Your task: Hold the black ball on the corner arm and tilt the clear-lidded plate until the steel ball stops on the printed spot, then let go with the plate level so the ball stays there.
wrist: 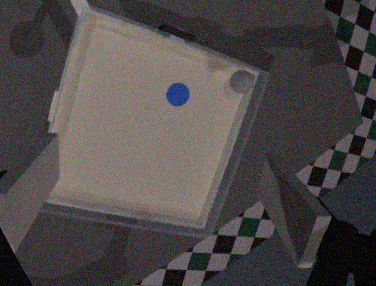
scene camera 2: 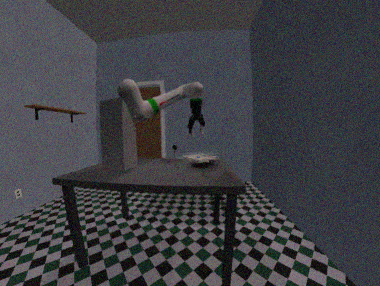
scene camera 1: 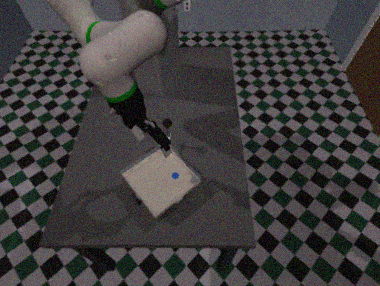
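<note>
The clear-lidded plate (scene camera 1: pixel 152 187) (scene camera 2: pixel 201 158) (wrist: pixel 130 150) is a pale square tray on the table. A printed blue spot (scene camera 1: pixel 175 175) (wrist: pixel 177 94) is on its floor. The grey steel ball (scene camera 1: pixel 194 178) (wrist: pixel 242 81) lies in the right corner in scene camera 1, apart from the spot. The black ball (scene camera 1: pixel 167 123) (scene camera 2: pixel 174 147) stands on a thin arm at the neighbouring far corner; it does not show in the wrist view. My gripper (scene camera 1: pixel 152 141) (scene camera 2: pixel 196 134) (wrist: pixel 162 166) is open and empty, above the plate, apart from the black ball. The plate's exact tilt is unclear.
The dark grey table (scene camera 1: pixel 210 220) (scene camera 2: pixel 150 172) carries the plate near one end. A tall grey block (scene camera 2: pixel 112 134) stands at the robot's side of the table. A wooden shelf (scene camera 2: pixel 55 109) is on the wall. The ball's round shadow (wrist: pixel 26 39) falls on the table.
</note>
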